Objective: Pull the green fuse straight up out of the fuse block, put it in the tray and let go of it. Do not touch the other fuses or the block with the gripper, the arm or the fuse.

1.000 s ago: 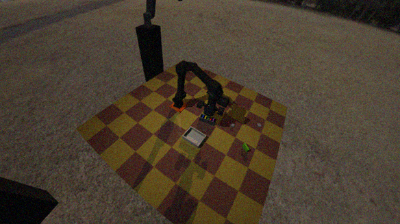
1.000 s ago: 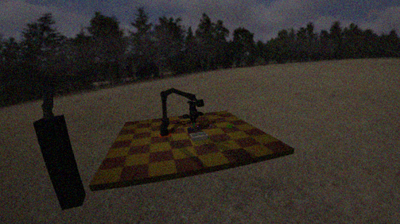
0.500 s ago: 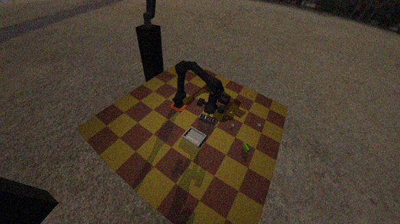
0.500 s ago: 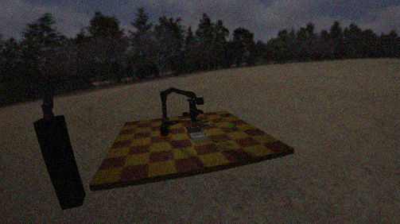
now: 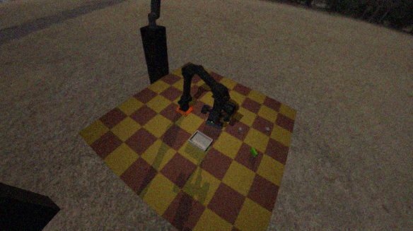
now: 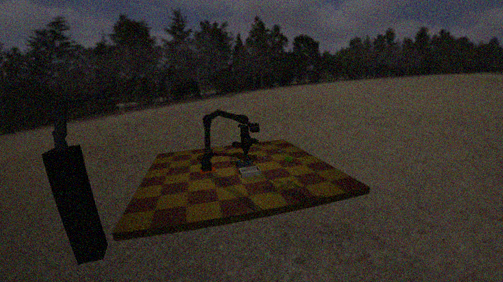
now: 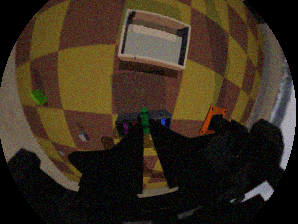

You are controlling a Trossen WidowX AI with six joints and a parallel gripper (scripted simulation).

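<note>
My gripper tip is 30 mm past the white tray, 140 mm to the left of it and 90 mm above it. Round my gripper tip: green fuse: 10 mm below.
</note>
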